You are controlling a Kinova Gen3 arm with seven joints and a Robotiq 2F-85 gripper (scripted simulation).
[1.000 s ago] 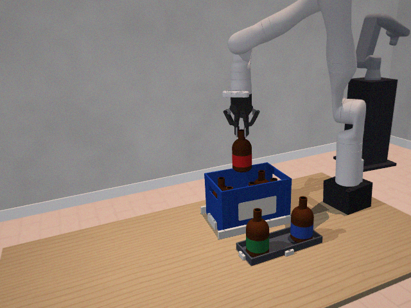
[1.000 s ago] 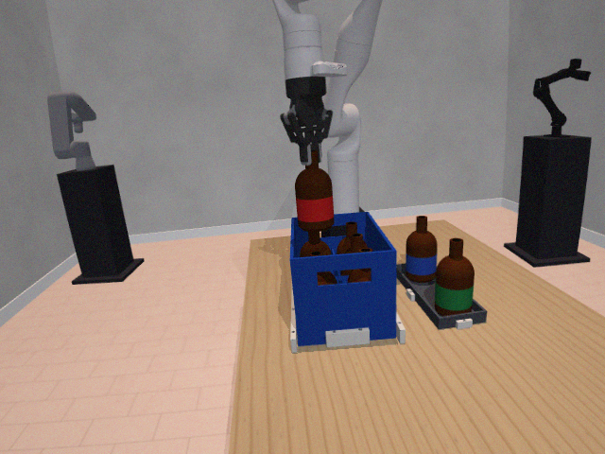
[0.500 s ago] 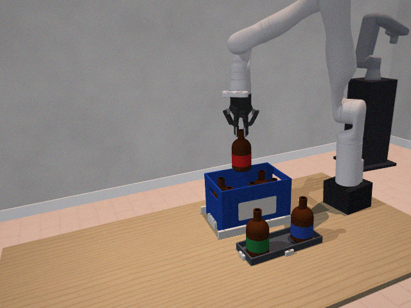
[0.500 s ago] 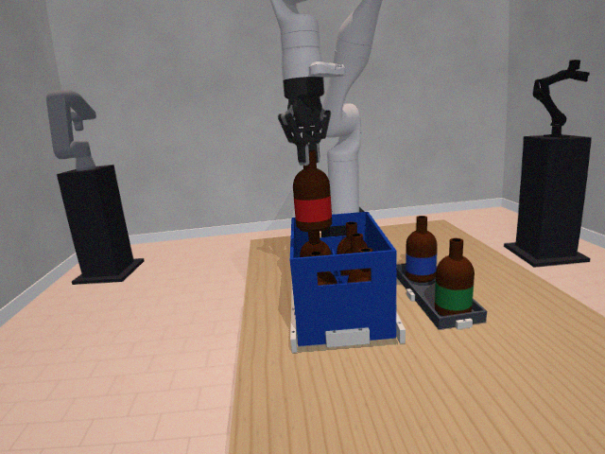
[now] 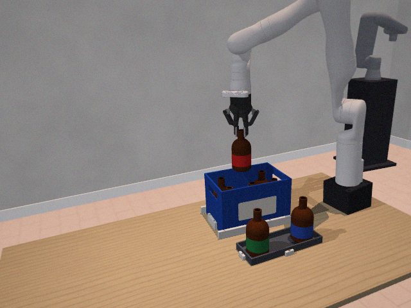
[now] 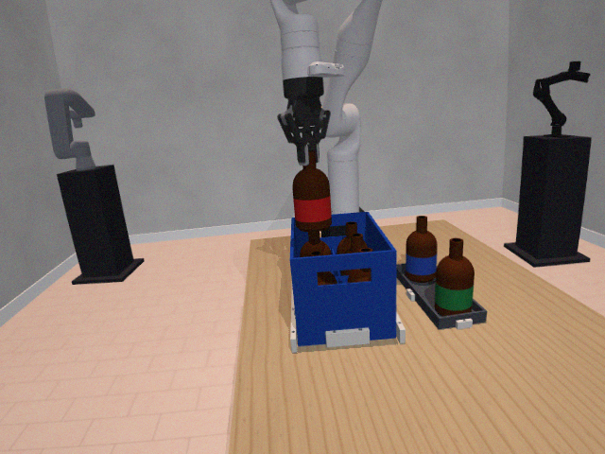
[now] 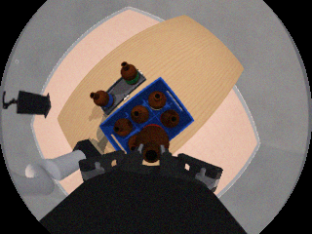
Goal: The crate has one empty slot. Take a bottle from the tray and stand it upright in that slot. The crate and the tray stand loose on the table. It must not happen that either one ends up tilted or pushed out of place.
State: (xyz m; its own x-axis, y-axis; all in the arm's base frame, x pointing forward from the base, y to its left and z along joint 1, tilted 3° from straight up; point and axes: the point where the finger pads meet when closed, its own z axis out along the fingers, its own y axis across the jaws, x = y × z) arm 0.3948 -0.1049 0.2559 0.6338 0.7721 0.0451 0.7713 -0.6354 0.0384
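Now: hand 70 mm above the red-banded bottle. Round my hand: dark tray (320 mm below, 260 mm to the left, 20 mm behind); blue crate (250 mm below, 40 mm to the left).
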